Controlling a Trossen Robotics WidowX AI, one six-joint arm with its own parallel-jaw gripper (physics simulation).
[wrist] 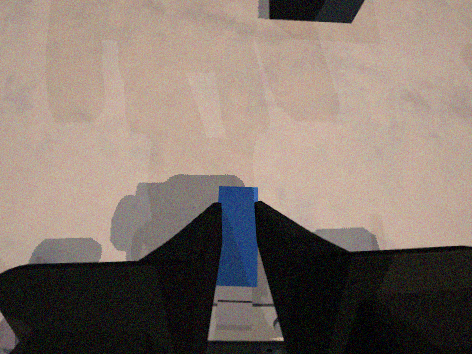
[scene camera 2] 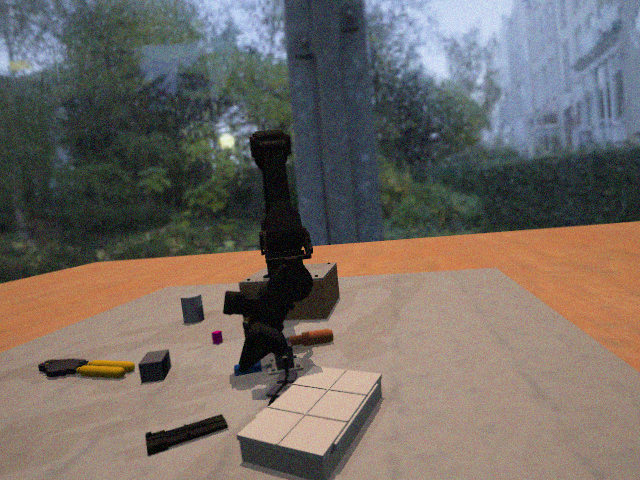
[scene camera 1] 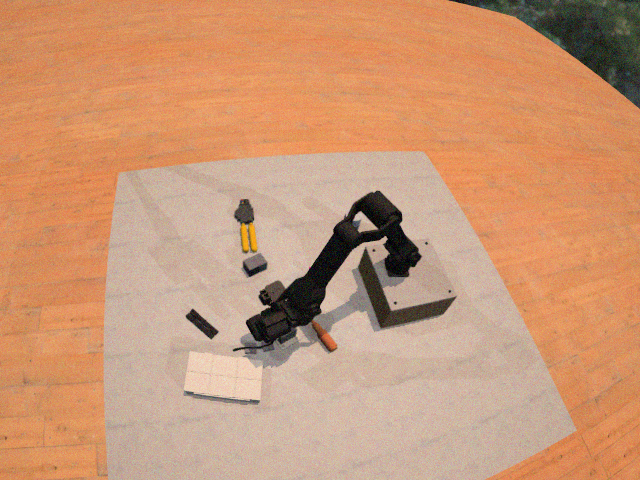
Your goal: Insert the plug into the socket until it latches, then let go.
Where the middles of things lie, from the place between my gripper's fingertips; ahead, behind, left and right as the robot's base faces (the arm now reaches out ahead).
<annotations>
My gripper is now 10 mm past the blue plug (wrist: pixel 237 274) and 20 mm to the right of it. The rest, counted from my hand: socket (wrist: pixel 265 325) (40 mm behind, 70 mm to the left, 20 mm above); black bar (scene camera 2: pixel 156 442) (190 mm ahead, 40 mm to the left); dark grey cube (scene camera 2: pixel 155 365) (40 mm ahead, 160 mm to the right, 10 mm above).
</annotations>
